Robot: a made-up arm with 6 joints. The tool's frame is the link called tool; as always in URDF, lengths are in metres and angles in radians.
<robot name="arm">
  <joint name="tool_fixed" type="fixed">
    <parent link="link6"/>
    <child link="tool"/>
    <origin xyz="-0.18 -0.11 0.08" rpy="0 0 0"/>
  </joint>
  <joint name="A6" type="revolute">
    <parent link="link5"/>
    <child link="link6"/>
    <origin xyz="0.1 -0.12 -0.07" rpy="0 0 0"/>
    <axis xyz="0 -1 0"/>
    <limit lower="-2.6" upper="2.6"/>
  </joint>
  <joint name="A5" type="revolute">
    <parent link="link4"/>
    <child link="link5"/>
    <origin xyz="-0.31 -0.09 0.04" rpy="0 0 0"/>
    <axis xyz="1 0 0"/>
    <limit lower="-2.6" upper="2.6"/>
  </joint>
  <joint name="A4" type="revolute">
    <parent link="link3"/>
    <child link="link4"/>
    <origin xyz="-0.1 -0.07 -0.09" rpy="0 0 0"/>
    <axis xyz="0 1 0"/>
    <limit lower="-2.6" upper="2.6"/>
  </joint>
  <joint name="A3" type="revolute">
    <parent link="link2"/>
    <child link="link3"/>
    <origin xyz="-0.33 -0.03 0.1" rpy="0 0 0"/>
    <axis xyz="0 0 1"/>
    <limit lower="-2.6" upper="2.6"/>
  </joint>
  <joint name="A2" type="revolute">
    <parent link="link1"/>
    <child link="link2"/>
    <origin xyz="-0.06 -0.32 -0.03" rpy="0 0 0"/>
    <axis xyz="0 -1 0"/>
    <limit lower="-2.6" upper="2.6"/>
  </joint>
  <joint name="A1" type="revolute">
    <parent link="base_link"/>
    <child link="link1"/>
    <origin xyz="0 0 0.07" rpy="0 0 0"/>
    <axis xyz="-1 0 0"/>
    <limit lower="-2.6" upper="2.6"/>
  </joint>
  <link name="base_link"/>
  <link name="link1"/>
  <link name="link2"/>
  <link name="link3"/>
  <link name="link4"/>
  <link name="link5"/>
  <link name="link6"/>
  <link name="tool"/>
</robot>
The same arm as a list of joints. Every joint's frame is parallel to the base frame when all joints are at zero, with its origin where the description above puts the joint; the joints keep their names.
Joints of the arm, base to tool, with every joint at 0 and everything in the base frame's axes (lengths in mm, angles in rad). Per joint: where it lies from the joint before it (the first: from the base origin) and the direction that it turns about. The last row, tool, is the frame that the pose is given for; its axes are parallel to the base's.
A1: xyz 0.0 0.0 70.0 axis -x
A2: xyz -60.0 -320.0 -30.0 axis -y
A3: xyz -330.0 -30.0 100.0 axis +z
A4: xyz -100.0 -70.0 -90.0 axis +y
A5: xyz -310.0 -90.0 40.0 axis +x
A6: xyz 100.0 -120.0 -70.0 axis -y
tool: xyz -180.0 -110.0 80.0
Joint limits (rad, base to tool): -2.6000..2.6000 -2.6000..2.6000 -2.6000..2.6000 -2.6000..2.6000 -2.6000..2.6000 -2.6000..2.6000

